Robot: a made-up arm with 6 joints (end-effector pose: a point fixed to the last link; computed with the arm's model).
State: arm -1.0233 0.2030 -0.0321 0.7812 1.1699 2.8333
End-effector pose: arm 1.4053 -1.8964 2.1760 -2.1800 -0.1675 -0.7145
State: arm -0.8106 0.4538 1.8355 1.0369 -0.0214 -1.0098
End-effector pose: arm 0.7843 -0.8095 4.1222 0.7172 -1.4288 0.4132
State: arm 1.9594 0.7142 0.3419 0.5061 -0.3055 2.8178
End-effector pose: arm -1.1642 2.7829 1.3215 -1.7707 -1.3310 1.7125
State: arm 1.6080 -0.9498 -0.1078 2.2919 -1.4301 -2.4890
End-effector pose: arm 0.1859 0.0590 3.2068 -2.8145 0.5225 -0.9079
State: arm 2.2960 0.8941 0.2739 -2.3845 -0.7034 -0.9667
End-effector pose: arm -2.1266 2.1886 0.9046 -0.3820 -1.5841 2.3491
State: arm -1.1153 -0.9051 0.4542 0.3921 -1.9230 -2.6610
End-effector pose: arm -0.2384 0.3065 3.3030 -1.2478 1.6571 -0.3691
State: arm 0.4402 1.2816 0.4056 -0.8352 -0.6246 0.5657
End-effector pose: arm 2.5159 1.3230 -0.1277 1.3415 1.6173 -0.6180
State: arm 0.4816 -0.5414 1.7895 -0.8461 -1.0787 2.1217
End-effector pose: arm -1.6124 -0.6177 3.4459 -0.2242 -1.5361 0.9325
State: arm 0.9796 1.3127 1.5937 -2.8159 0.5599 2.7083
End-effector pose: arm 1.9678 2.8265 1.7741 1.4740 0.8326 0.3933
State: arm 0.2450 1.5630 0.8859 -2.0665 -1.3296 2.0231
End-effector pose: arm 3.0305 0.9918 0.0396 1.7229 1.1262 1.0547
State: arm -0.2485 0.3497 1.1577 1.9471 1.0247 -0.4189
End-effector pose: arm 1.9743 -0.2524 3.5613 -0.3701 -0.3015 0.6390
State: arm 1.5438 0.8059 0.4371 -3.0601 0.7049 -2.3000
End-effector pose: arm 0.0910 3.0005 1.1367 -0.3072 1.1681 0.9614
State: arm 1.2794 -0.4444 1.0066 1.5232 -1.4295 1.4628
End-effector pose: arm 0.1626 -0.2950 3.9104 -0.0280 -0.1326 -0.2277
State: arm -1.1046 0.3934 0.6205 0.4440 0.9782 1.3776
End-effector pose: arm 1.2329 -2.1779 2.9665 -0.8514 -0.8587 -0.6863
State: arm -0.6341 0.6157 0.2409 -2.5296 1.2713 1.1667
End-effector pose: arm 2.0284 -1.7187 1.3227 -1.7137 1.4084 2.0032
